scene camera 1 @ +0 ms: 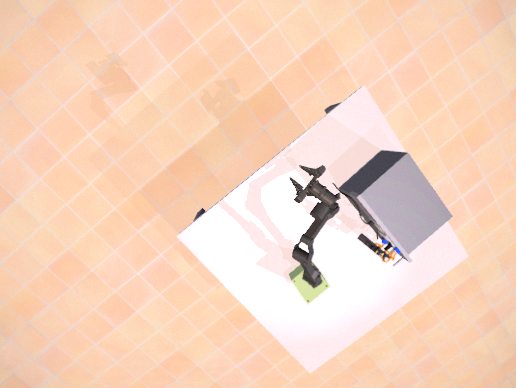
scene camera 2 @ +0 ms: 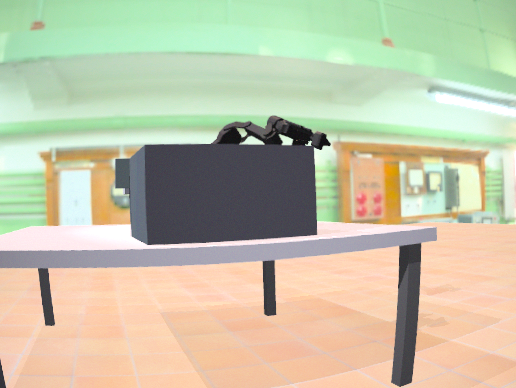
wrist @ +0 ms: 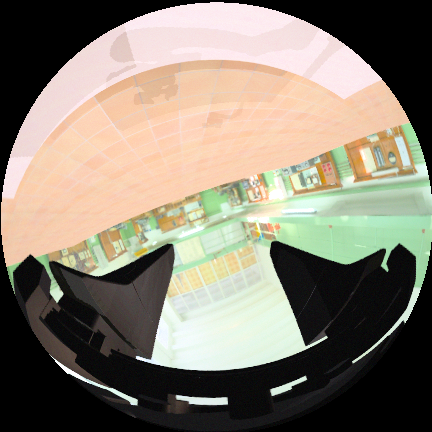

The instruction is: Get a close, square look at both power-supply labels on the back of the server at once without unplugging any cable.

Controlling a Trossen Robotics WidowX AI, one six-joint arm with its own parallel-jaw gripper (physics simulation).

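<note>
The server is a large dark grey box standing on the table. Black cables run along its side nearest the arm, in scene camera 1. Orange cable loops and small blue parts are at that side's lower end. The power-supply labels cannot be made out in any view. My gripper is open and empty. It is raised above the table, beyond the upper-left end of the server in scene camera 1, and points away from it. In the wrist view its fingers frame the room's far wall and ceiling.
The arm stands on a green base plate on the white table. A dark bar is beside the orange cables. A dark block sticks out left of the server in scene camera 2. The table's upper-left edge runs near the gripper.
</note>
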